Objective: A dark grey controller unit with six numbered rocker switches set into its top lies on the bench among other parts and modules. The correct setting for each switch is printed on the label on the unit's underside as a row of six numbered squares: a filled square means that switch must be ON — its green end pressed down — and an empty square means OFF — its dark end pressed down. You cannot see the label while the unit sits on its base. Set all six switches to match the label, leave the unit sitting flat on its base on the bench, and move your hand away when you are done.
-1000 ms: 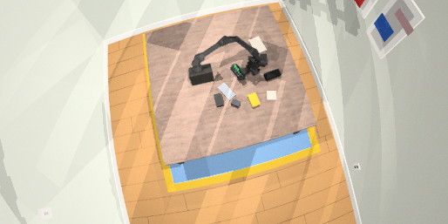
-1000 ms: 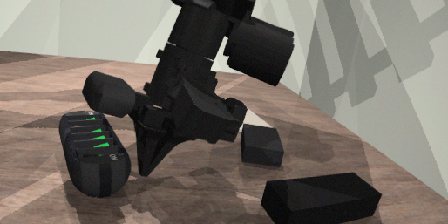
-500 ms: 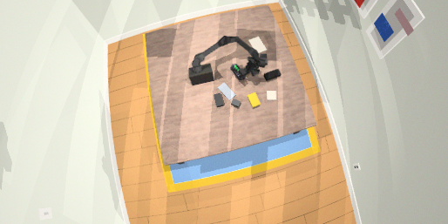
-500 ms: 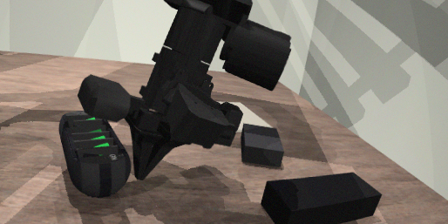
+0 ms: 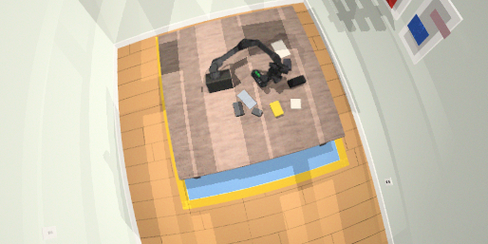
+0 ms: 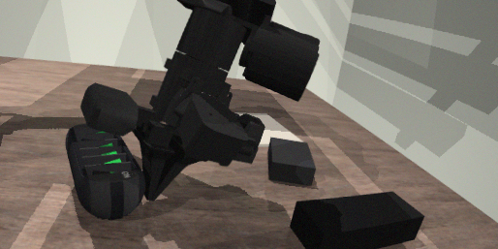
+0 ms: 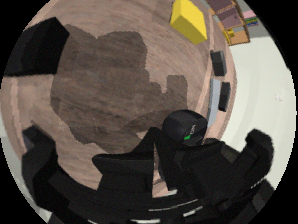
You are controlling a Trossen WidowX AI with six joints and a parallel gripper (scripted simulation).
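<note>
Now: gripper tip 19 cm past the pale grey plate and 11 cm to the left of it. From my gripper tip the other things lie so: yellow block: 23 cm to the right, 1 cm above; then long black block: 22 cm ahead, 6 cm to the right, 1 cm above; then dark grey block: 19 cm ahead, 11 cm to the left, 1 cm above.
</note>
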